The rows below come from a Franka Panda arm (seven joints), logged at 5 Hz.
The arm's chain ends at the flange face. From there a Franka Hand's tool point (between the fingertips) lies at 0.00 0.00 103.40 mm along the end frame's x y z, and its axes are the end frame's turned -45 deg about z.
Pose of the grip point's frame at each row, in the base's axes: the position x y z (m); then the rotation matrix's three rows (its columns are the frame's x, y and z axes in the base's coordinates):
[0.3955 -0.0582 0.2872], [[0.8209 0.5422 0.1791], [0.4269 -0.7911 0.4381], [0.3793 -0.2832 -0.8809]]
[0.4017 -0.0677 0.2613], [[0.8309 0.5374 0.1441], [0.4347 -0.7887 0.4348], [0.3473 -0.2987 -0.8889]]
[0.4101 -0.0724 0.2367], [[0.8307 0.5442 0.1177], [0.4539 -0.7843 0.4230], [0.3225 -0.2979 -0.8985]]
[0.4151 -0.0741 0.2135], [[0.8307 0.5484 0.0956], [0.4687 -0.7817 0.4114], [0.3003 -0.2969 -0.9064]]
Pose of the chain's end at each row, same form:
[0.3770 -0.1035 0.3783], [[0.9639 -0.1971 0.1791], [-0.2575 -0.8613 0.4381], [0.0680 -0.4685 -0.8809]]
[0.3868 -0.1127 0.3532], [[0.9675 -0.2075 0.1441], [-0.2503 -0.8651 0.4348], [0.0344 -0.4568 -0.8889]]
[0.3979 -0.1161 0.3296], [[0.9722 -0.2026 0.1177], [-0.2336 -0.8755 0.4230], [0.0174 -0.4387 -0.8985]]
[0.4052 -0.1166 0.3072], [[0.9752 -0.1996 0.0956], [-0.2213 -0.8842 0.4114], [0.0024 -0.4223 -0.9064]]

